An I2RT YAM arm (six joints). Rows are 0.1 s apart.
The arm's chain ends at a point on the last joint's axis. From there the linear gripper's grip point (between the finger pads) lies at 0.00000 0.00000 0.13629 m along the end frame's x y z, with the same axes.
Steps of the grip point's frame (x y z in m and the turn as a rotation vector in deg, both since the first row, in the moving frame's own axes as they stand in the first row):
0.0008 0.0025 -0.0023 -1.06 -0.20 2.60
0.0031 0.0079 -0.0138 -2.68 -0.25 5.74
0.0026 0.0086 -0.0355 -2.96 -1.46 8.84
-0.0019 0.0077 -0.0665 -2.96 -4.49 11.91
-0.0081 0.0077 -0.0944 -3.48 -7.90 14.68
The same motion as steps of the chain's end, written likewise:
0.0013 0.0000 -0.0023 -1.06 -0.20 2.60
0.0040 0.0016 -0.0136 -2.68 -0.25 5.74
0.0066 0.0019 -0.0353 -2.96 -1.46 8.84
0.0094 0.0018 -0.0659 -2.96 -4.49 11.91
0.0115 0.0019 -0.0929 -3.48 -7.90 14.68

